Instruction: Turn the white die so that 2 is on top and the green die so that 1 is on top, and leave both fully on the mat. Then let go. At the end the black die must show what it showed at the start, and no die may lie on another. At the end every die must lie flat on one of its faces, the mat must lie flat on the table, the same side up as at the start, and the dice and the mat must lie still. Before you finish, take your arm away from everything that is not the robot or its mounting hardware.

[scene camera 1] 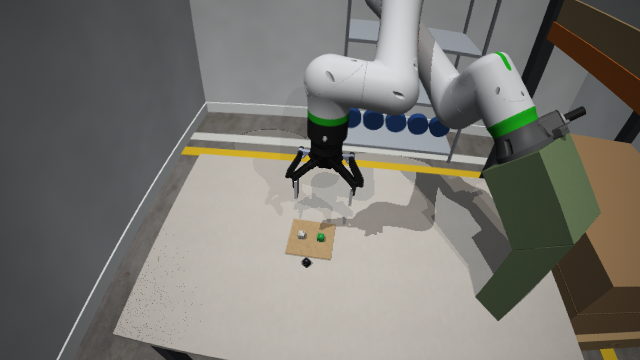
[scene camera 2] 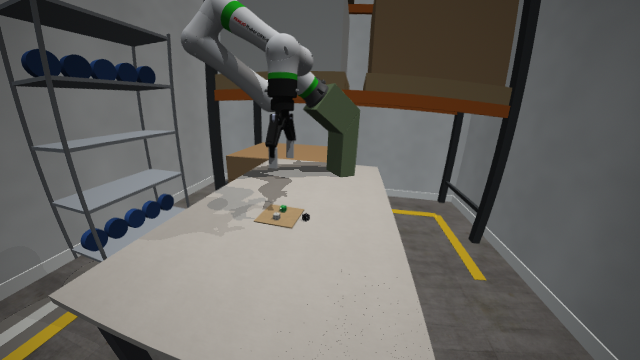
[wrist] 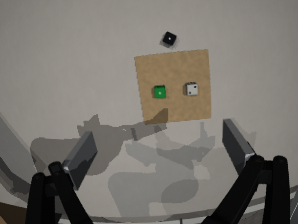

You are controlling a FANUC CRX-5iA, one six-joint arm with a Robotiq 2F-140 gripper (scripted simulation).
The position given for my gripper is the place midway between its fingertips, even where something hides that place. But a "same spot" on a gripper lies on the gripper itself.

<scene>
my gripper: scene camera 1; scene camera 2 282, 162; wrist
same spot on my gripper: (wrist: 255, 170) = (scene camera 1: 296, 176)
</scene>
